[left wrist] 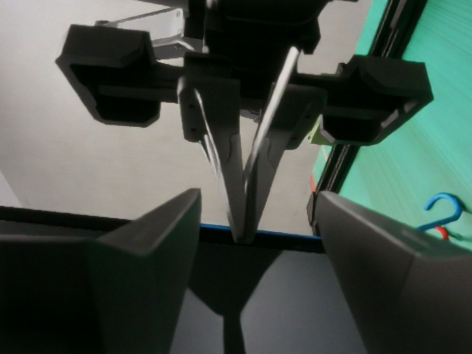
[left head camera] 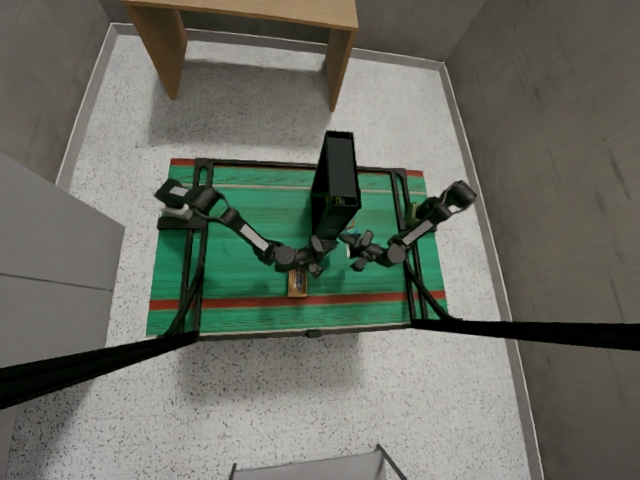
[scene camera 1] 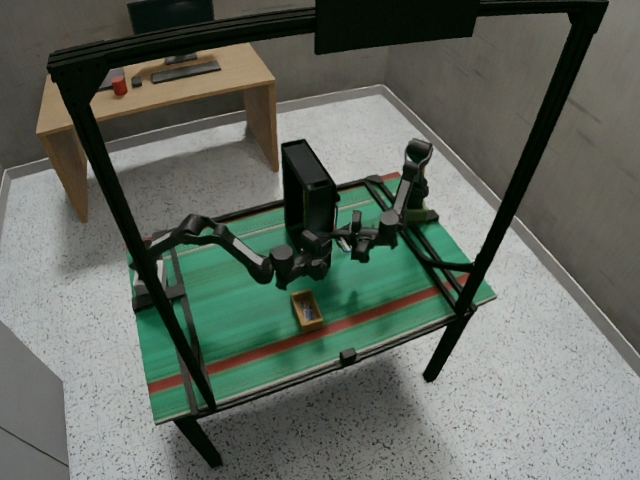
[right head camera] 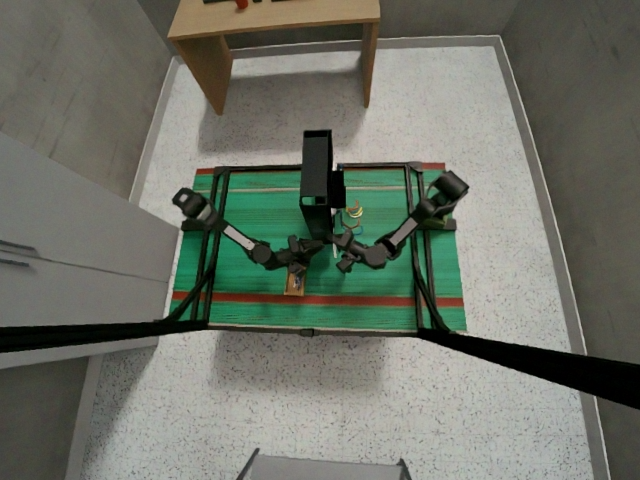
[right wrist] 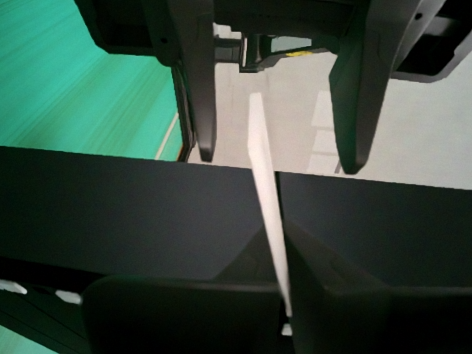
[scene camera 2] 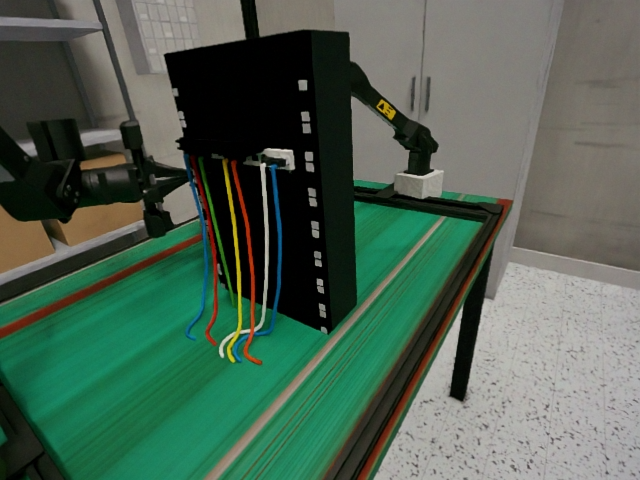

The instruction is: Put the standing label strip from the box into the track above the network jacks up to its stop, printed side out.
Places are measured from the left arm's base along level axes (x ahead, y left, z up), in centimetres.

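Pixels of known places: left gripper, fingertip midpoint: (left wrist: 259, 200) (left head camera: 337, 244) (scene camera 1: 331, 242) (right head camera: 323, 244) (right wrist: 281, 164); right gripper, fingertip midpoint: (left wrist: 243, 242) (left head camera: 337, 235) (scene camera 1: 328, 234) (right head camera: 324, 234); left arm's base at its link origin: (left head camera: 176, 200) (right wrist: 215, 50) (scene camera 2: 418, 171); right arm's base at its link origin: (left head camera: 422, 213) (scene camera 1: 413, 203).
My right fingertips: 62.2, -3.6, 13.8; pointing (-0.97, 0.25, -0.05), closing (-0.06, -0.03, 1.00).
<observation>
For each thing: its top centre in the pictures, then the offset to it from my right fingertips, as dx, dy, dz. "spot": a spot on its surface instead. Level surfaces: height alone.
- pale label strip at its top centre: (right wrist: 318, 256) (left wrist: 247, 125) +4.3, -3.4, +0.4
- black cabinet at its top centre: (scene camera 2: 250, 43) (right head camera: 314, 165) (left head camera: 341, 166) (scene camera 1: 305, 162) -5.6, +14.4, +18.4
- box at a spot on its surface: (scene camera 1: 311, 328) spot: -8.7, -22.0, -19.8
- green table at its surface level: dz -21.6
My right gripper (left head camera: 343, 237) (scene camera 2: 188, 176) (left wrist: 243, 242) is shut on the pale label strip (left wrist: 278, 95) (right wrist: 263, 185). The strip is seen nearly edge-on and sticks out past the fingers; its printed side cannot be made out. My left gripper (left head camera: 333, 244) (right wrist: 281, 164) is half open and empty, facing the right one beside the cabinet's front edge. The black cabinet (left head camera: 341, 165) (right head camera: 315, 175) (scene camera 2: 333, 155) stands upright. White network jacks (scene camera 2: 279, 156) with plugged cables show on its panel side. The track is too dark to make out. The box (left head camera: 297, 296) (scene camera 1: 311, 328) holds small pieces.
Coloured cables (scene camera 2: 236, 248) hang from the panel to the green table (scene camera 2: 155, 413). A black frame (scene camera 1: 522, 165) stands around the table. A wooden desk (left head camera: 242, 10) (scene camera 1: 206, 87) stands behind. The box is below and beside my left arm, near the table's front red stripe.
</observation>
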